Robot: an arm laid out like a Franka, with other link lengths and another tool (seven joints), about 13 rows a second.
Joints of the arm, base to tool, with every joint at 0 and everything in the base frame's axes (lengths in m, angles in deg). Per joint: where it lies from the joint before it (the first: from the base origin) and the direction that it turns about. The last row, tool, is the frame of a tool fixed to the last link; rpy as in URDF.
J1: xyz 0 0 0.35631 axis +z
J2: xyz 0 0 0 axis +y
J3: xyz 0 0 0.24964 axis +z
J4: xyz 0.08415 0 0 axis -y
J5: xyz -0.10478 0 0.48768 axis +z
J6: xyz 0 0 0 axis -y
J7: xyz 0.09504 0 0 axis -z
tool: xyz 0.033 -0.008 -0.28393 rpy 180 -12.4 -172.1
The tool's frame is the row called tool.
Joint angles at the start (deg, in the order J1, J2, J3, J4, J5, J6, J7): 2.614, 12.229, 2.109, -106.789, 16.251, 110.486, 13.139
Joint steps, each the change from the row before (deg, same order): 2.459, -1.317, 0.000, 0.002, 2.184, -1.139, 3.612; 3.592, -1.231, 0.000, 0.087, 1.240, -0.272, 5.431; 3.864, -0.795, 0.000, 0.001, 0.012, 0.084, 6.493; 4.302, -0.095, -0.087, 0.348, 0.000, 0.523, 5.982; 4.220, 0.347, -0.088, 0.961, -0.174, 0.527, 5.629; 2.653, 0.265, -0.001, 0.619, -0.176, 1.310, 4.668; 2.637, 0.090, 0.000, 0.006, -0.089, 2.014, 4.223; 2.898, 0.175, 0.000, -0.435, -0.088, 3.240, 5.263; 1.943, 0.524, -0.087, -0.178, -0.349, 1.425, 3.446; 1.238, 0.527, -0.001, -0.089, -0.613, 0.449, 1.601; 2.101, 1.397, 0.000, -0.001, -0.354, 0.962, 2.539
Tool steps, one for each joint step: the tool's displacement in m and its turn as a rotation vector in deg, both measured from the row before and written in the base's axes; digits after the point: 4 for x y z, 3 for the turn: -0.0076, 0.0370, 0.0160, 1.486, 0.971, -1.701; -0.0090, 0.0454, 0.0160, 0.381, 0.720, -2.010; -0.0135, 0.0424, 0.0092, -0.903, 1.056, -2.279; -0.0154, 0.0461, 0.0049, -0.833, 0.792, -1.589; -0.0154, 0.0450, 0.0057, -0.793, 0.441, -1.283; -0.0073, 0.0289, 0.0046, -0.421, -0.313, -2.108; -0.0086, 0.0285, 0.0018, -0.116, -0.622, -1.958; -0.0093, 0.0308, -0.0015, 0.114, -0.910, -3.062; -0.0100, 0.0176, -0.0064, -0.454, 0.152, -1.707; -0.0087, 0.0098, -0.0072, -0.769, 0.264, -0.157; -0.0160, 0.0184, -0.0163, -0.894, 0.819, -0.446
